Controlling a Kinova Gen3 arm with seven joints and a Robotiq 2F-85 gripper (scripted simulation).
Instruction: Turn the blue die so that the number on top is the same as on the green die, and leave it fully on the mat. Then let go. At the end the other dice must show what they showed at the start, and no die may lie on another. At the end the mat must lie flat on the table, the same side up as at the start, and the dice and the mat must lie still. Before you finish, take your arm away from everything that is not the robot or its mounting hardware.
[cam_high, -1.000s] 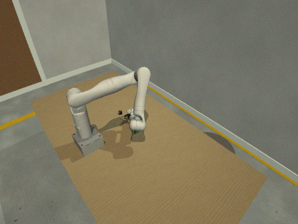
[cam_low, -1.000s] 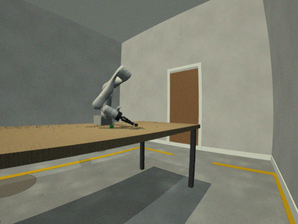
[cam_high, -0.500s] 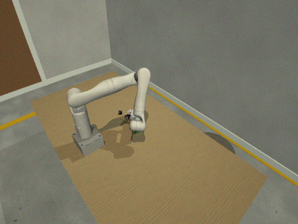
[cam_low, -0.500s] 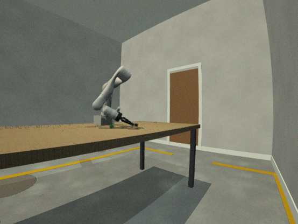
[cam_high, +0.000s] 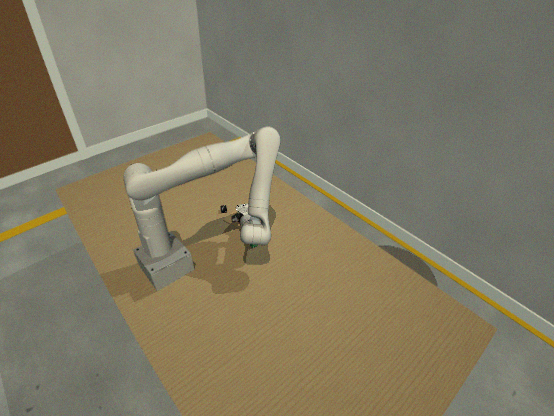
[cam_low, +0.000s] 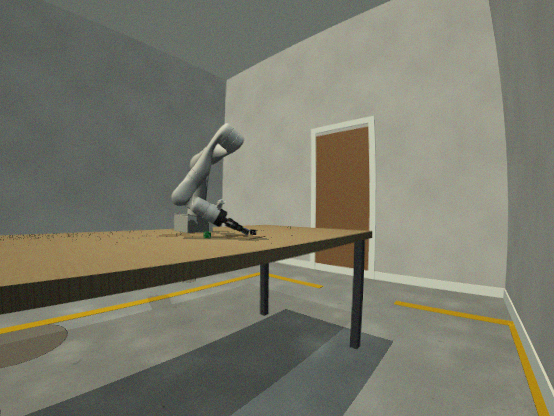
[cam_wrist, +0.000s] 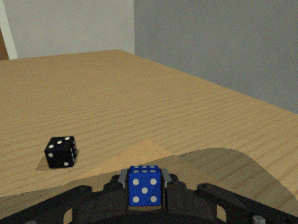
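Now: the blue die 1 cm to the left of my hand. The rest, counted from my hand: black die (10 cm to the left, 3 cm behind, 1 cm below); then green die (14 cm to the right, 9 cm behind, 1 cm below); then tan mat (3 cm below).
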